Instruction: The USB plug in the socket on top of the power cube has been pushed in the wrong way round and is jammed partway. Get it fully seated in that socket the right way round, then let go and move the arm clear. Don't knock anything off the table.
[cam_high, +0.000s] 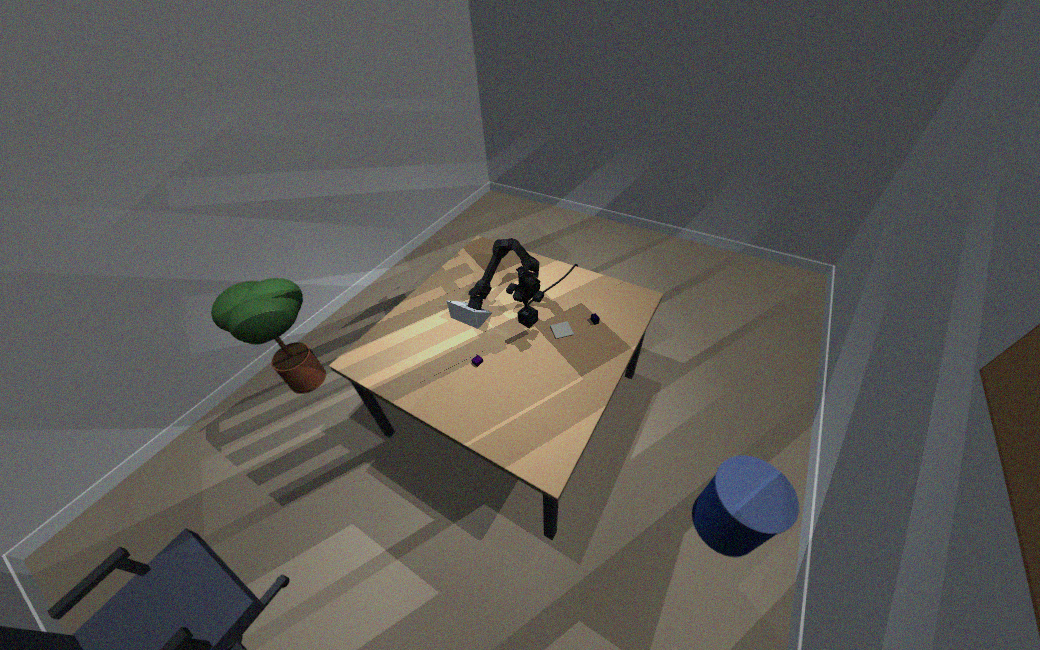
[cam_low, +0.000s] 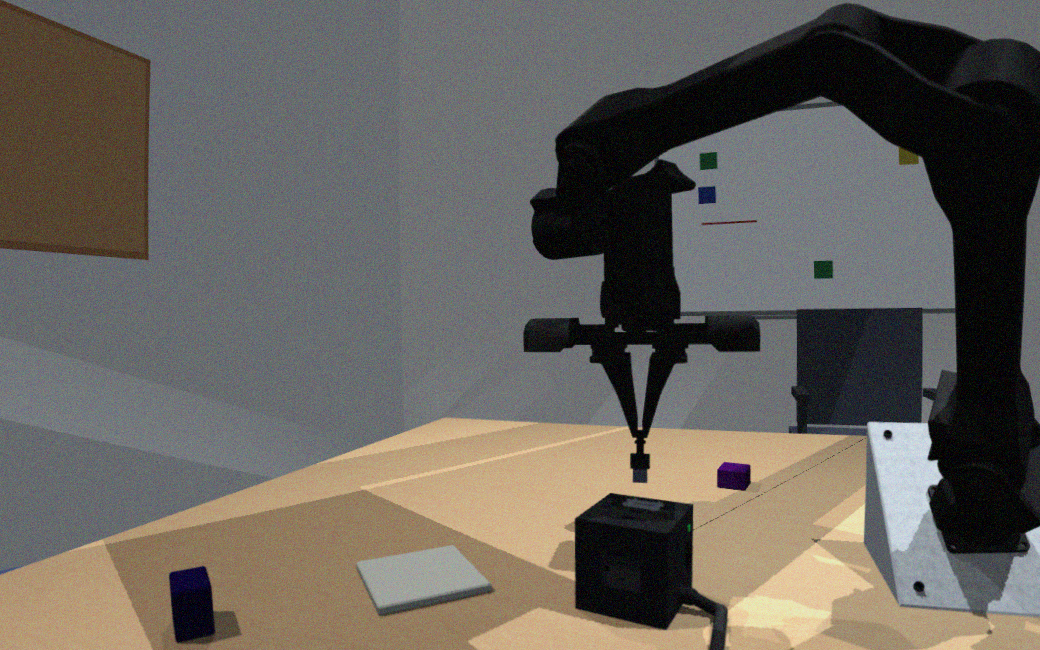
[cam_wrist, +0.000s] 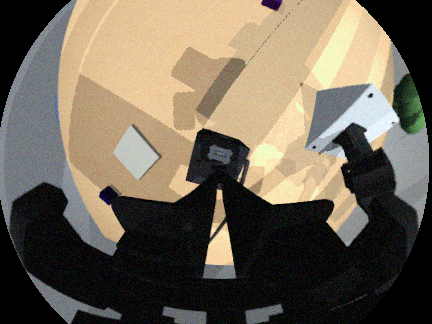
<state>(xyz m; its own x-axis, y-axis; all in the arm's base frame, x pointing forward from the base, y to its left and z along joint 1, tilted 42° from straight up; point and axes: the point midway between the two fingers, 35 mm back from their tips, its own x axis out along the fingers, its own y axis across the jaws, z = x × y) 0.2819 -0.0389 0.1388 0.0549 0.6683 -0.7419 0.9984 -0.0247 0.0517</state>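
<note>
Right now the USB plug is 2 cm below my gripper tip. The rest, counted from my gripper tip: dark blue block 33 cm ahead, 16 cm to the left, 12 cm below; then flat pad 19 cm ahead, 2 cm to the left, 13 cm below; then USB socket 7 cm below.
</note>
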